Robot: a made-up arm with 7 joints.
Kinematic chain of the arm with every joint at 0, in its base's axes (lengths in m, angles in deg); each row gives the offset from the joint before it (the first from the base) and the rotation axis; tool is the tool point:
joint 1: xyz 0 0 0.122 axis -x
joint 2: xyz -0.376 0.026 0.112 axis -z
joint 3: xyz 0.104 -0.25 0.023 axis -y
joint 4: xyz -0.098 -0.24 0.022 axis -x
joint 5: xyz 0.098 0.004 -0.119 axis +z
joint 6: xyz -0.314 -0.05 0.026 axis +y
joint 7: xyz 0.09 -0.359 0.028 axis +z
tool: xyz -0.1 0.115 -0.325
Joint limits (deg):
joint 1: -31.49..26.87
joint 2: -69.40..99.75
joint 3: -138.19..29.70
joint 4: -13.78..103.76
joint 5: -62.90..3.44
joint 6: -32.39..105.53
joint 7: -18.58..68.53
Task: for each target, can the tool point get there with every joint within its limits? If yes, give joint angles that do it. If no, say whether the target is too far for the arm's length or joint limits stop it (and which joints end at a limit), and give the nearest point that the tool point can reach.
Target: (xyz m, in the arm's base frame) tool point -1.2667 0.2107 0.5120
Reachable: yes | joints 15.38 67.27 -42.89 33.97 -12.79 44.64 -0.83
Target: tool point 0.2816 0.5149 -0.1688
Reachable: no: joint limits stop it (at a limit: joint 1, joint 3, joint 5, joint 6, joint 7) | nearest point 0.3257 0.6222 -0.0409 | short by 0.173 m
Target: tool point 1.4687 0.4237 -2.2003
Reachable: no: too far | nearest point 0.4126 -0.0951 -0.4721 | short by 2.091 m
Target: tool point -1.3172 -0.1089 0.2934
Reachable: yes | joints -14.75 66.59 -5.90 71.90 -29.28 -9.35 6.77
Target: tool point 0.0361 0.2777 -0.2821
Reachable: no: joint limits stop it (at a limit: joint 1, joint 2, joint 3, joint 5, joint 7) | nearest point -0.0002 0.0810 -0.3035 | short by 0.201 m
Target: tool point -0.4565 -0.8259 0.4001
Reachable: yes | joints 7.39 -32.92 -14.56 54.82 -28.21 53.66 3.37
